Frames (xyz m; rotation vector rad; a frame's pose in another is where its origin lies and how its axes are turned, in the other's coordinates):
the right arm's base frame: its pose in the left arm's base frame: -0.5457 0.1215 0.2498 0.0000 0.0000 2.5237
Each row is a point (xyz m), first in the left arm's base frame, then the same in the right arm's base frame.
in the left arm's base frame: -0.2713 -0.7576 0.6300
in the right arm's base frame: -0.7329 0.5576 0.3802
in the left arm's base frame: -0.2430 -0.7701 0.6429
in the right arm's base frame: -0.7633 0.5514 0.3931
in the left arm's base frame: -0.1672 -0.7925 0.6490
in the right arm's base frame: -0.8380 0.5257 0.3992
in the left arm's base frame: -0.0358 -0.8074 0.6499
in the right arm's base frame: -0.9537 0.4618 0.4001
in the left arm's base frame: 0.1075 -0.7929 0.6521
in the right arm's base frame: -1.0622 0.3669 0.4023
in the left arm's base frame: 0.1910 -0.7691 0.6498
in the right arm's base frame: -1.1164 0.2991 0.4000
